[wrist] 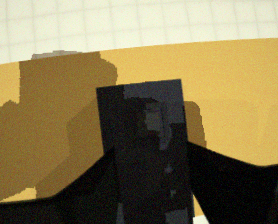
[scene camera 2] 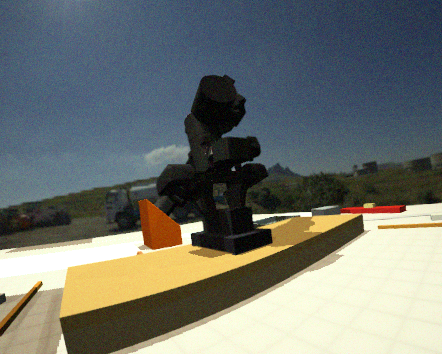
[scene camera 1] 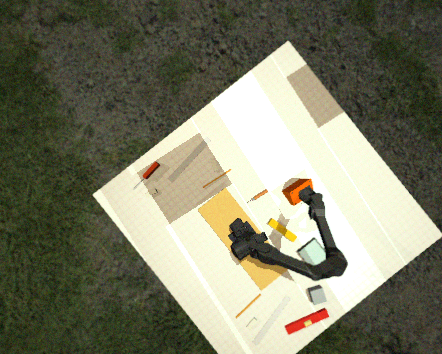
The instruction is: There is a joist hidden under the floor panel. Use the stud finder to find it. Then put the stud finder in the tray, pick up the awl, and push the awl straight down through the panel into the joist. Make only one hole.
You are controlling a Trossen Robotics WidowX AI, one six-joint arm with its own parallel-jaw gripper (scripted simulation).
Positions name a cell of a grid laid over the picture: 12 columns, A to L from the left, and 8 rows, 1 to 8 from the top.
Observation:
In view: my gripper (scene camera 2: G6) and a stud finder (scene camera 2: G6).
The stud finder shows as well in the wrist view (wrist: G5). My gripper shows as well in the wrist view (wrist: G6).

